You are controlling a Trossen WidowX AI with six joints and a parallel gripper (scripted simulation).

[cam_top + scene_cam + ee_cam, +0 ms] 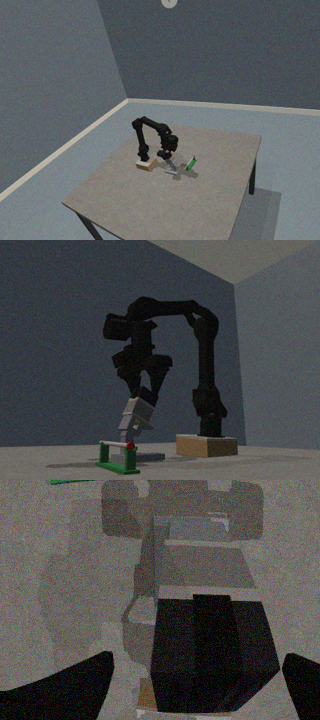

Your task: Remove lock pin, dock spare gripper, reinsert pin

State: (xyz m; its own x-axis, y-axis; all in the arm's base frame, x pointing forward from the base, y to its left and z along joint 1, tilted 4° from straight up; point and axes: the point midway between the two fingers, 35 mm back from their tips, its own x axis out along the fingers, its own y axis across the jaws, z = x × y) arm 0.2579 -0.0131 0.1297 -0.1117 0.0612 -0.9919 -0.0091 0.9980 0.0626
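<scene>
My gripper tip is now 30 mm above the spare gripper and 20 mm short of it. From my gripper tip the other things lie so: green pin rest (130 mm below, 130 mm ahead, 100 mm to the left); then grey mount (100 mm below, 30 mm ahead).
</scene>
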